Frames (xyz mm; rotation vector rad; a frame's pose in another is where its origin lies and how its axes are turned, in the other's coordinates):
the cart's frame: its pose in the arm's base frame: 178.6 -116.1 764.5 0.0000 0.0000 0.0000
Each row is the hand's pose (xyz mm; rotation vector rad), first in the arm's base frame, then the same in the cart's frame.
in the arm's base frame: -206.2 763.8 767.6 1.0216 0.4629 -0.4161
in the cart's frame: -384.8 879.9 3.1 1.0216 0.4629 -0.4161
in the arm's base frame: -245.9 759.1 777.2 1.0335 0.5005 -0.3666
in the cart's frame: -424.5 875.2 12.7 1.0335 0.5005 -0.3666
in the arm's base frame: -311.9 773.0 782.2 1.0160 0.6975 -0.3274
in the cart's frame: -490.5 889.1 17.7 1.0160 0.6975 -0.3274
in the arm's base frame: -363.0 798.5 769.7 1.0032 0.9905 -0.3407
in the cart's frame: -541.6 914.6 5.2 1.0032 0.9905 -0.3407
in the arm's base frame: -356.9 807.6 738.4 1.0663 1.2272 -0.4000
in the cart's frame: -535.5 923.7 -26.1 1.0663 1.2272 -0.4000
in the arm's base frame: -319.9 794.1 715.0 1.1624 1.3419 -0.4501
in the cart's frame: -498.5 910.2 -49.5 1.1624 1.3419 -0.4501
